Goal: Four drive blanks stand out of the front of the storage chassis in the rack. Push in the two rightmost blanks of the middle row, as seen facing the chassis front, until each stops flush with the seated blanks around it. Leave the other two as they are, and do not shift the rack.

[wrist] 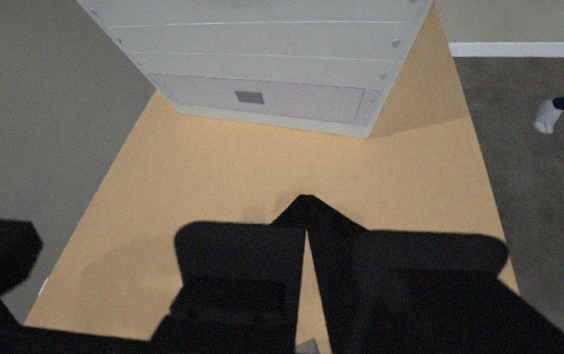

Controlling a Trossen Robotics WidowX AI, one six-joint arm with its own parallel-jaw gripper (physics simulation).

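Places are measured from the arm's base along level axes (x ahead, y left, z up), in millimetres.
Pixels of known places: gripper, fingertip midpoint: (305, 201).
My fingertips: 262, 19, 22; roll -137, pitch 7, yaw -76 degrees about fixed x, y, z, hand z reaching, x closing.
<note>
Behind a point stands the place of what it marks, as x, y, z.
The lower part of the light grey rack (270, 40) @(490, 125, -18) shows at the top of the wrist view, with plain horizontal panels and a bottom panel bearing a small dark grey rectangle. The storage chassis and its drive blanks do not show in this view. My black gripper (305, 201) @(262, 19, 22) is shut and empty. Its tips meet in front of the rack's foot, over the tan table top, apart from the rack.
The rack stands on the tan table top (225, 165) @(365, 242, -221). A dark floor (520, 200) lies beyond the right edge, with a white shoe (545, 117) of a person partly in view. A grey wall with a white skirting board (505, 49) is at the upper right.
</note>
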